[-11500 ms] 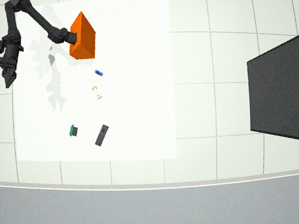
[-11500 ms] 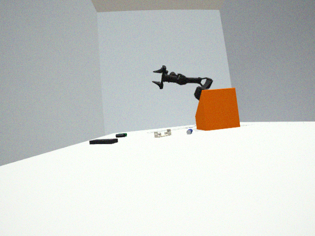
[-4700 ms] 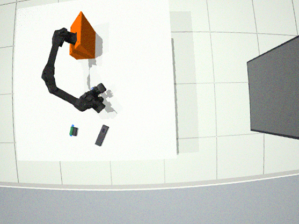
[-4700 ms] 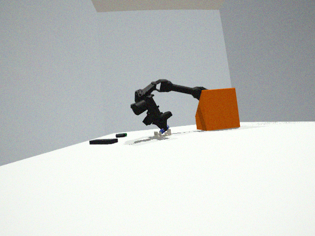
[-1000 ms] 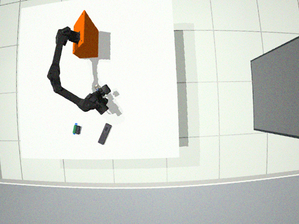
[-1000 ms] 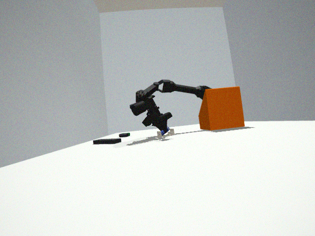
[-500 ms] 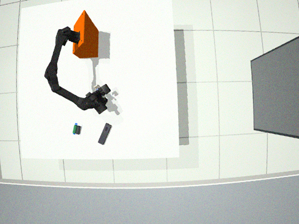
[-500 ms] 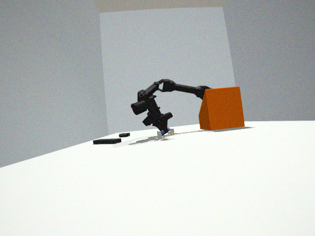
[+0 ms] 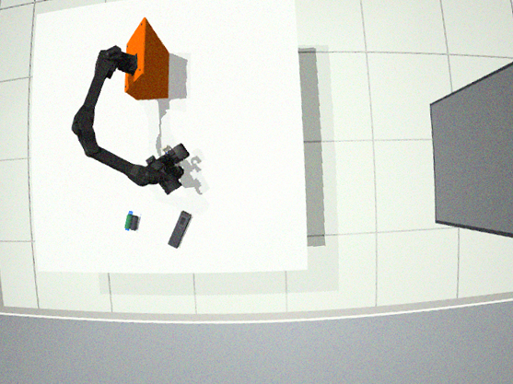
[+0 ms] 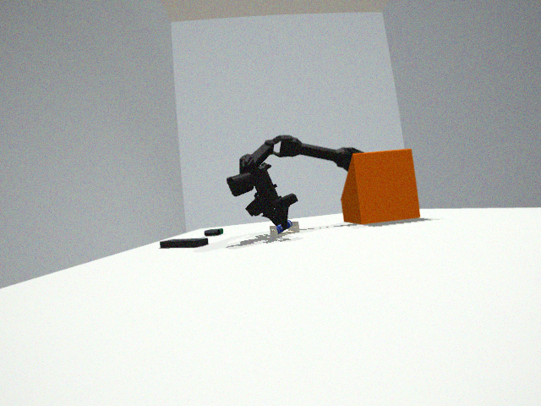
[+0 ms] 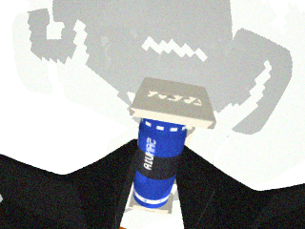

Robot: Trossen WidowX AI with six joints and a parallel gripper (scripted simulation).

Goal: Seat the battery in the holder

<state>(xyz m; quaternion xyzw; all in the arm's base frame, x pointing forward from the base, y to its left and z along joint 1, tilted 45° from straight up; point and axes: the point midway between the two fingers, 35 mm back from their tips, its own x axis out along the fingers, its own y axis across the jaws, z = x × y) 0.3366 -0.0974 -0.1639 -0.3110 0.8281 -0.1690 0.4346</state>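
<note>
My gripper tip is 1 cm below the battery. From my gripper tip the other things lie so: black bar 31 cm ahead, 1 cm to the right.
</note>
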